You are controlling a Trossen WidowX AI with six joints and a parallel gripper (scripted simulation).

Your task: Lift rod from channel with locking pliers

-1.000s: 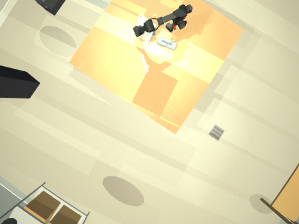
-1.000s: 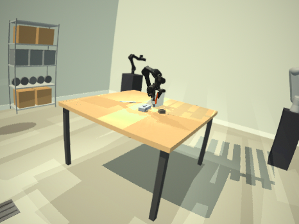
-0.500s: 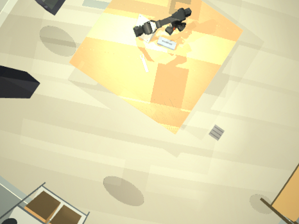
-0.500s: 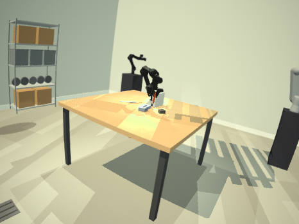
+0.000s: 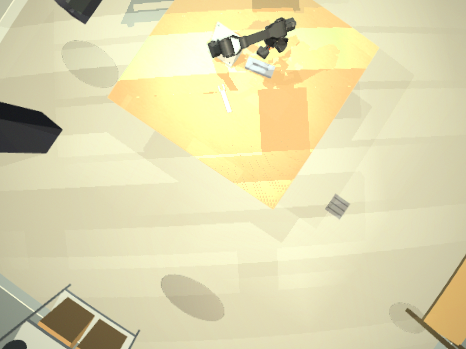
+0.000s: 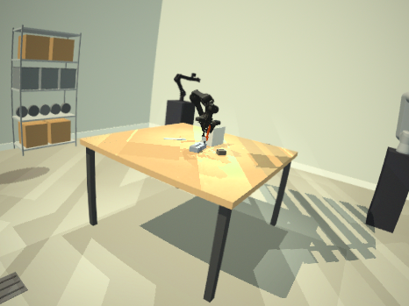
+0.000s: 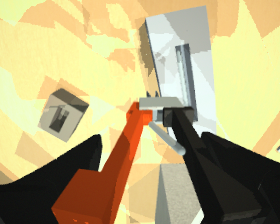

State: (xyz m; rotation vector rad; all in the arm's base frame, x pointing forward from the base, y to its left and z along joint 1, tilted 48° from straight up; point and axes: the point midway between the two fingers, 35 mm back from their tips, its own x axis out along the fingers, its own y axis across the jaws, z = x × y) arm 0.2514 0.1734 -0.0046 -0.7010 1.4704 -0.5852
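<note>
Right now the channel block is 1 cm ahead of my gripper tip, 5 cm to the right of it and 12 cm below it. The rest, counted from my gripper tip: orange handle: 2 cm to the left; small grey holster: 4 cm behind, 12 cm to the left, 13 cm below.
</note>
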